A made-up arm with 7 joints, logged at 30 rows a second.
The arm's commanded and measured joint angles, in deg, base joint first. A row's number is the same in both.
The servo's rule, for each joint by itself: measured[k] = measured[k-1] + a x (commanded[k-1-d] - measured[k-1]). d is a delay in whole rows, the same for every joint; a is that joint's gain. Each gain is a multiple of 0.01, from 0.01 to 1. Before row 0 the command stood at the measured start. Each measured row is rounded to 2 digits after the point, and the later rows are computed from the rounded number. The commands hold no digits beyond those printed.
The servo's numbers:
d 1
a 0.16 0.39 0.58 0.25 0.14 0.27 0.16
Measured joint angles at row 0: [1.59 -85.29 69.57 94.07 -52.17 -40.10 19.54]
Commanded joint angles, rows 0 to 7: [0.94 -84.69 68.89 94.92 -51.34 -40.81 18.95]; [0.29 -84.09 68.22 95.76 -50.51 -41.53 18.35]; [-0.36 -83.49 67.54 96.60 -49.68 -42.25 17.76]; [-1.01 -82.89 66.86 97.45 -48.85 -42.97 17.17]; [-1.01 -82.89 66.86 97.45 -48.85 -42.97 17.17]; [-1.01 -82.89 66.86 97.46 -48.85 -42.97 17.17]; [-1.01 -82.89 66.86 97.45 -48.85 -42.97 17.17]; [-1.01 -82.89 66.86 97.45 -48.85 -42.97 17.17]
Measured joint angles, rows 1 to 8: [1.59 -85.29 69.57 94.07 -52.17 -40.10 19.54]; [1.49 -85.06 69.18 94.28 -52.05 -40.29 19.45]; [1.30 -84.68 68.62 94.65 -51.83 -40.62 19.27]; [1.03 -84.22 67.99 95.14 -51.53 -41.06 19.03]; [0.70 -83.70 67.33 95.72 -51.15 -41.58 18.73]; [0.43 -83.38 67.06 96.15 -50.83 -41.96 18.48]; [0.20 -83.19 66.94 96.48 -50.55 -42.23 18.27]; [0.01 -83.07 66.89 96.72 -50.31 -42.43 18.09]
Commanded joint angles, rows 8 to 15: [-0.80 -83.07 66.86 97.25 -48.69 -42.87 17.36]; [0.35 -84.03 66.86 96.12 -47.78 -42.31 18.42]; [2.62 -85.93 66.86 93.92 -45.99 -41.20 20.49]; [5.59 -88.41 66.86 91.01 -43.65 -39.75 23.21]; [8.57 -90.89 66.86 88.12 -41.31 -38.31 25.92]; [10.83 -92.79 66.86 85.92 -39.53 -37.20 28.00]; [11.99 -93.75 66.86 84.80 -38.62 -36.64 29.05]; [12.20 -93.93 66.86 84.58 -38.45 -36.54 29.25]
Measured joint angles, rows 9 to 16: [-0.15 -83.00 66.87 96.90 -50.11 -42.58 17.94]; [-0.25 -83.03 66.86 96.99 -49.91 -42.66 17.85]; [-0.15 -83.42 66.86 96.77 -49.61 -42.57 17.94]; [0.29 -84.40 66.86 96.06 -49.10 -42.20 18.35]; [1.14 -85.96 66.86 94.80 -48.34 -41.54 19.13]; [2.33 -87.88 66.86 93.13 -47.36 -40.67 20.22]; [3.69 -89.79 66.86 91.33 -46.26 -39.73 21.46]; [5.02 -91.33 66.86 89.70 -45.19 -38.90 22.67]
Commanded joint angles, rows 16 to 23: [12.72 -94.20 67.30 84.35 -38.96 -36.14 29.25]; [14.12 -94.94 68.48 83.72 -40.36 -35.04 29.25]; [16.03 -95.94 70.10 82.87 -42.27 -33.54 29.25]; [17.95 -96.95 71.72 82.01 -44.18 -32.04 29.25]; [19.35 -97.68 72.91 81.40 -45.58 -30.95 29.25]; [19.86 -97.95 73.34 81.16 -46.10 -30.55 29.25]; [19.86 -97.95 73.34 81.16 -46.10 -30.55 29.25]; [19.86 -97.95 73.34 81.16 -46.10 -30.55 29.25]
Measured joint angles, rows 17 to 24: [6.17 -92.34 66.86 88.42 -44.25 -38.26 23.72]; [7.22 -93.07 67.12 87.40 -43.51 -37.69 24.60]; [8.32 -93.80 67.91 86.48 -43.07 -36.97 25.34]; [9.55 -94.63 69.18 85.58 -42.96 -36.04 25.97]; [10.89 -95.53 70.65 84.69 -43.13 -34.96 26.49]; [12.24 -96.37 71.96 83.87 -43.47 -33.88 26.93]; [13.46 -96.99 72.76 83.19 -43.84 -32.98 27.30]; [14.48 -97.36 73.10 82.68 -44.16 -32.32 27.61]
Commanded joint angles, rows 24 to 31: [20.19 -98.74 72.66 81.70 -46.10 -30.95 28.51]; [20.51 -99.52 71.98 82.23 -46.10 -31.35 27.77]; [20.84 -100.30 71.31 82.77 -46.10 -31.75 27.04]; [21.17 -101.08 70.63 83.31 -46.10 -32.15 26.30]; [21.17 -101.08 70.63 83.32 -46.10 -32.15 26.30]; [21.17 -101.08 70.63 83.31 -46.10 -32.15 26.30]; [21.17 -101.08 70.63 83.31 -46.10 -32.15 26.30]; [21.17 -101.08 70.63 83.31 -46.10 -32.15 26.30]
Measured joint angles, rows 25 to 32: [15.34 -97.59 73.24 82.30 -44.43 -31.84 27.87]; [16.12 -98.04 72.90 82.15 -44.66 -31.60 27.97]; [16.82 -98.62 72.37 82.17 -44.86 -31.53 27.94]; [17.46 -99.28 71.76 82.32 -45.03 -31.59 27.80]; [18.05 -99.98 71.10 82.57 -45.18 -31.74 27.56]; [18.55 -100.41 70.83 82.76 -45.31 -31.85 27.36]; [18.97 -100.67 70.71 82.90 -45.42 -31.93 27.19]; [19.32 -100.83 70.66 83.00 -45.52 -31.99 27.05]
